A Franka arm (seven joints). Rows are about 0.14 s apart.
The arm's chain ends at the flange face. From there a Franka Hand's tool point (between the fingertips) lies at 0.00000 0.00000 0.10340 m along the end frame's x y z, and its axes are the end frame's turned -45 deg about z.
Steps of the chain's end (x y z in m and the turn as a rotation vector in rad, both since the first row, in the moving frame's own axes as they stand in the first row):
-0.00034 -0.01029 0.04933 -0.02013 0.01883 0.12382
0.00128 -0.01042 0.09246 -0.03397 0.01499 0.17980
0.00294 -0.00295 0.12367 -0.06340 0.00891 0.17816
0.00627 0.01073 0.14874 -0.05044 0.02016 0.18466
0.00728 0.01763 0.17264 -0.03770 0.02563 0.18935
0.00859 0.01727 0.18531 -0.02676 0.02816 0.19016
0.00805 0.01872 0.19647 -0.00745 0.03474 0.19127
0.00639 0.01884 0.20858 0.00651 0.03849 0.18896
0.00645 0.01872 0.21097 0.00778 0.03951 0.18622
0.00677 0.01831 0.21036 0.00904 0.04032 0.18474
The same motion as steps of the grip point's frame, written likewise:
0.00676 -0.00468 0.04929 -0.02755 -0.00092 0.12382
0.00657 -0.00303 0.09239 -0.03462 -0.01342 0.17980
-0.00026 0.00489 0.12346 -0.05113 -0.03853 0.17816
-0.00583 0.01695 0.14859 -0.04992 -0.02141 0.18466
-0.00863 0.02213 0.17253 -0.04478 -0.00853 0.18935
-0.00642 0.02229 0.18523 -0.03883 0.00099 0.19016
-0.00586 0.02218 0.19640 -0.02983 0.01930 0.19127
-0.00575 0.02047 0.20850 -0.02261 0.03182 0.18896
-0.00545 0.02042 0.21089 -0.02244 0.03344 0.18622
-0.00478 0.02034 0.21027 -0.02212 0.03490 0.18474

